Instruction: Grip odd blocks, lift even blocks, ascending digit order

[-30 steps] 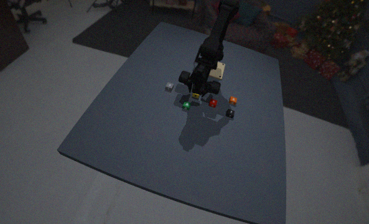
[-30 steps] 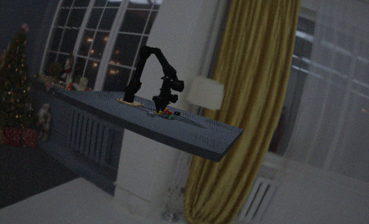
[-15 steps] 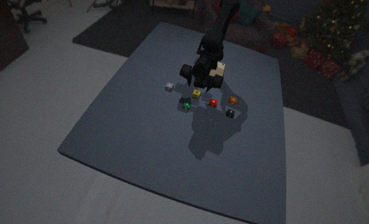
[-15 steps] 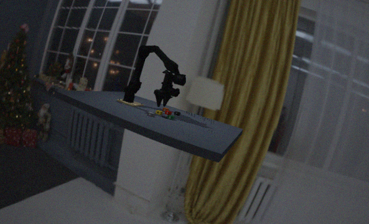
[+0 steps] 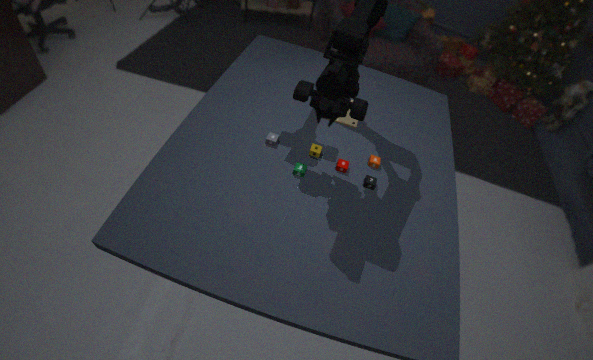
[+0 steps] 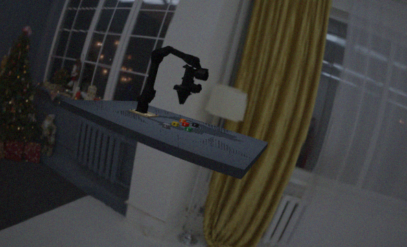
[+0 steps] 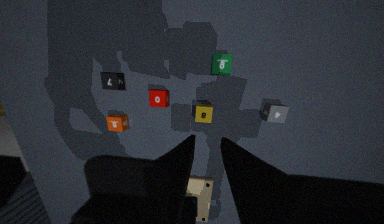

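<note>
Now: gripper tip 11 cm above the green block, 8 cm short of it and 3 cm to the left of it. Also, from my gripper tip: red block 11 cm below, 9 cm to the left, 2 cm ahead; grey block 14 cm to the right, 11 cm below; yellow block 11 cm below, 1 cm behind.
</note>
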